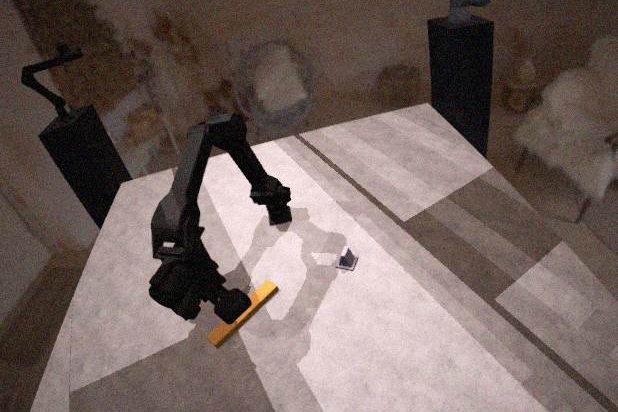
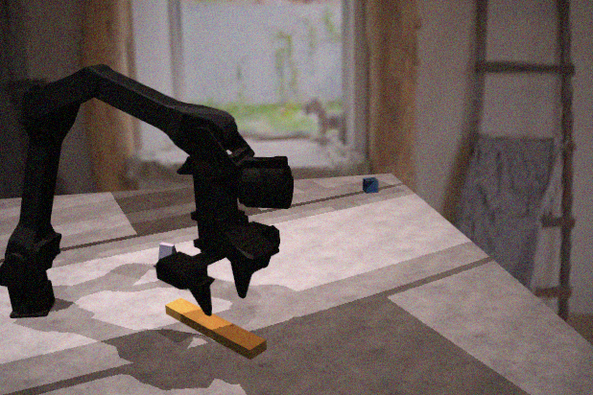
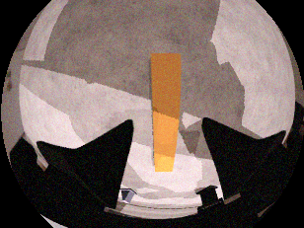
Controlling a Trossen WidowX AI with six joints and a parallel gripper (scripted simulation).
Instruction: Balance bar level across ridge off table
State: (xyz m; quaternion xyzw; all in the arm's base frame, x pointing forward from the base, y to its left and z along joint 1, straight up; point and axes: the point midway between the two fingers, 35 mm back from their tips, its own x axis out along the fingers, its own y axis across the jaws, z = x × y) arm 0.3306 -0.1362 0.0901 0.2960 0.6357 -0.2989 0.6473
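Now: the bar 20 mm behind my gripper tip, 20 mm to the left of it and 50 mm below it. From my gripper tip the other things lie so: blue cube (410 mm ahead, 640 mm to the left, 40 mm below).
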